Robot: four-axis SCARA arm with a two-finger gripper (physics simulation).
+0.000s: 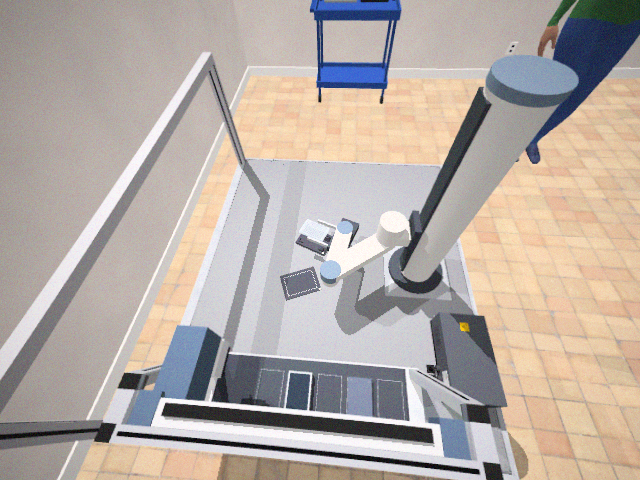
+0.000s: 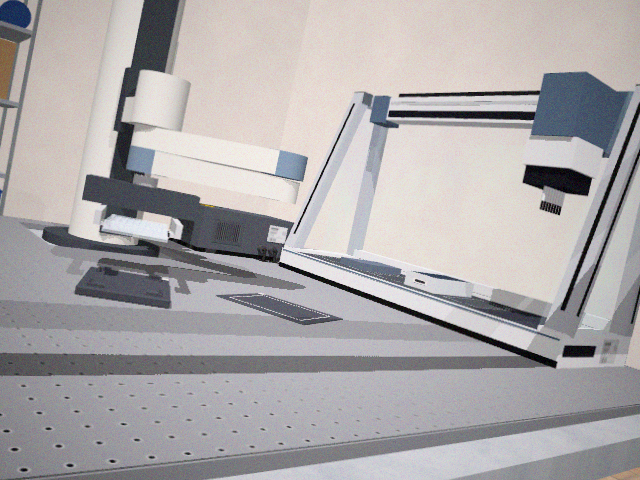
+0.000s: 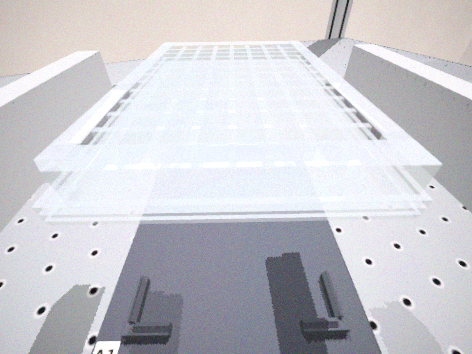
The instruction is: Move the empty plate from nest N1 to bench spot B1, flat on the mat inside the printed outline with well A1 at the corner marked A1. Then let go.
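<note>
The clear, pale plate is level and raised above nest N1, with a gap under it. My gripper is shut on the plate, one white finger along each long side. The dark nest N1 stands on the bench under the plate; a label A1 shows at its near left corner. The dark mat of spot B1 lies beside the nest, with a pale printed outline and no plate on it. Its A1 mark is not legible.
A gantry machine with a crossbeam and a blue head stands beyond the mat. A dark grey box stands by the gantry. A blue cart and a person are beyond the bench.
</note>
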